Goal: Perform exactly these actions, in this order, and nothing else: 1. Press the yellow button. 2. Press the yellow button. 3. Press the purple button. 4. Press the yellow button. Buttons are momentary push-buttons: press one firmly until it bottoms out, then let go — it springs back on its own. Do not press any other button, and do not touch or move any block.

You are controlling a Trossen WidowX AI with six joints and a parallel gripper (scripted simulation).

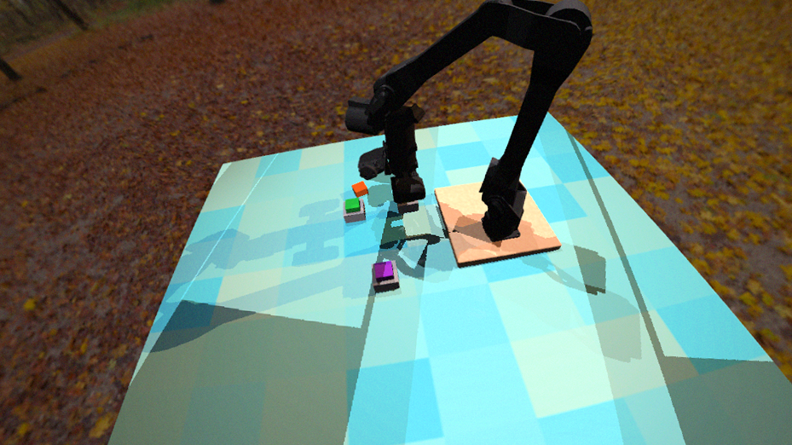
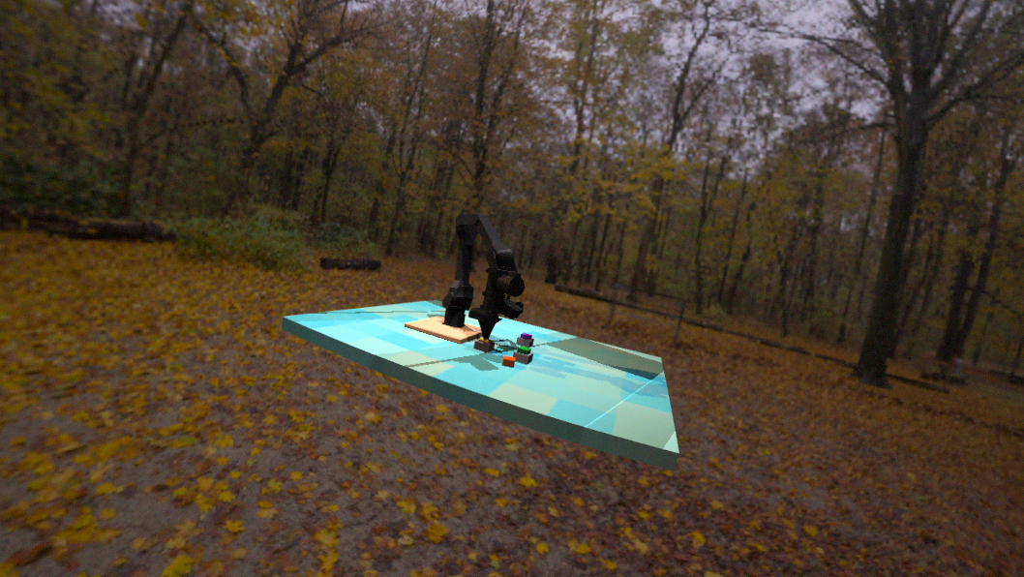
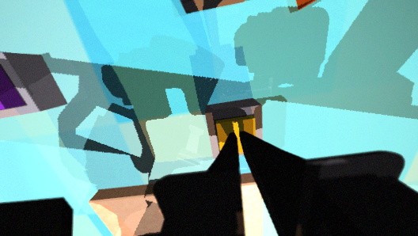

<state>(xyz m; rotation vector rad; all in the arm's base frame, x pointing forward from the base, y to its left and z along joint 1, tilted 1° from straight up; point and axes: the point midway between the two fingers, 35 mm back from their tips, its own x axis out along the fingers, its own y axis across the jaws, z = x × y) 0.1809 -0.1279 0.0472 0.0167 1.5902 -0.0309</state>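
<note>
Right now my gripper tip is 1 cm above the yellow button. The rest, counted from my gripper tip: purple button: 8 cm ahead, 19 cm to the left; green button: 13 cm ahead; orange block: 11 cm ahead, 8 cm to the right, 2 cm below.
</note>
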